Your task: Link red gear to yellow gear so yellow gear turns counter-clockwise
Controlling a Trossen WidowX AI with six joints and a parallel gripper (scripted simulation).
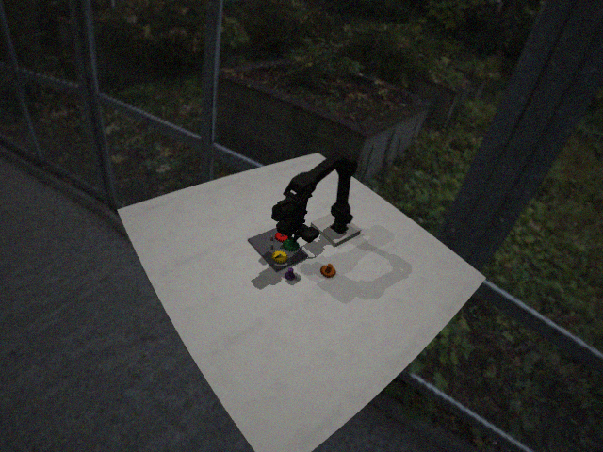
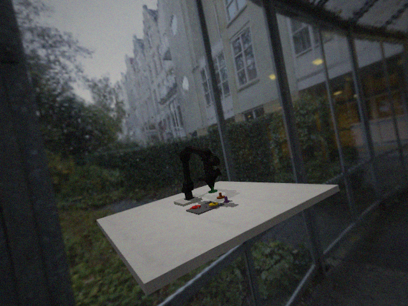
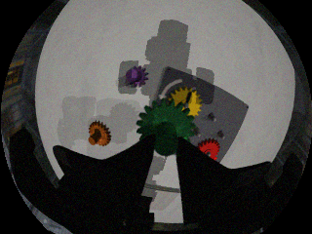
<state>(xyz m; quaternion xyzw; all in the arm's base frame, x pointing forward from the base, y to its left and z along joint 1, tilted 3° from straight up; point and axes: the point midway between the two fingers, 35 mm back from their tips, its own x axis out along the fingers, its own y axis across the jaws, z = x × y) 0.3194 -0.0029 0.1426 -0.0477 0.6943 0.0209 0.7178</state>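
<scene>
Now: gripper tip 120 mm to the left of the red gear, 100 mm above it and 70 mm past it. Also, from my gripper tip: green gear: 10 mm below; then yellow gear: 100 mm below, 30 mm to the right, 20 mm ahead; then purple gear: 100 mm below, 60 mm to the left, 50 mm ahead.
</scene>
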